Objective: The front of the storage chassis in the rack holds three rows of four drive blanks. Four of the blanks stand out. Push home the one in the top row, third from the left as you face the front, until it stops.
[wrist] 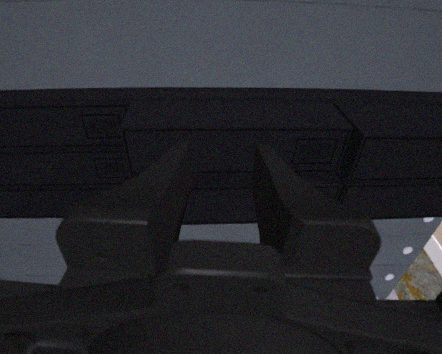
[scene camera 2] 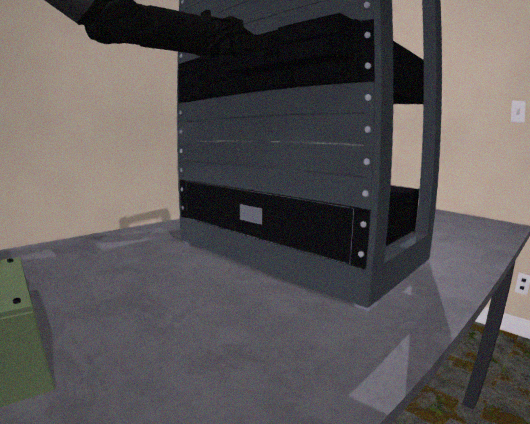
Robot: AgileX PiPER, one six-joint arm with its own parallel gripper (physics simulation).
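The black storage chassis [scene camera 2: 300,67] [wrist: 30,202] sits high in the rack. In the wrist view, a wide dark drive blank [wrist: 227,157] of the top row stands out past its left neighbour [wrist: 55,125]. It appears to be the third from the left. The blank on its right [wrist: 400,157] also stands out, a little further. My gripper [scene camera 2: 252,40] [wrist: 223,160] is open, its two fingers apart and nothing held between them. The fingertips are in front of the middle of the wide blank; whether they touch it cannot be told. The fingers hide parts of the lower rows.
Grey rack panels [scene camera 2: 280,130] [wrist: 220,45] lie above and below the chassis. A black unit [scene camera 2: 300,225] with a light label fills the rack's bottom. The rack's right post [scene camera 2: 382,150] stands beside the chassis. A green box [scene camera 2: 25,345] stands on the grey table [scene camera 2: 200,320] at the left.
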